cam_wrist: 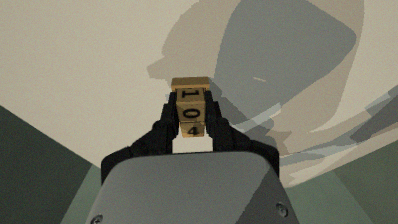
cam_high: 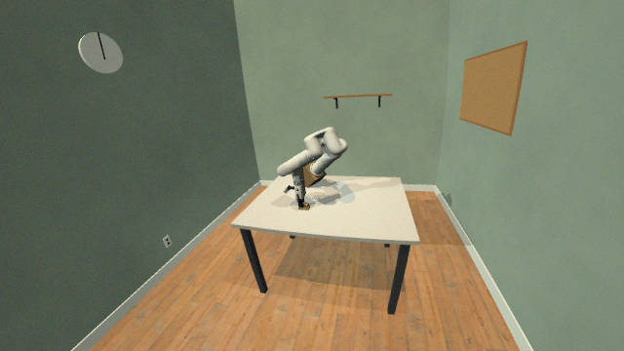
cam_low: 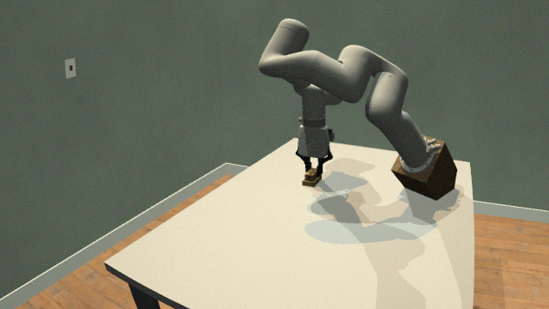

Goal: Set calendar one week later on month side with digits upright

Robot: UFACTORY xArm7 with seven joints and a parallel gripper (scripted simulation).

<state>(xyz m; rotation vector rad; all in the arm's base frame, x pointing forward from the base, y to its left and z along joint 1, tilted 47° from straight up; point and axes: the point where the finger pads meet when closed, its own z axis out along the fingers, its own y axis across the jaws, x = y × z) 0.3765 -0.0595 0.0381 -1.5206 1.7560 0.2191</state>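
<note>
Right now the digit cube is 10 mm below my hand. From my hand the other things lie so: wooden calendar tray (30 mm below, 20 mm to the left).
</note>
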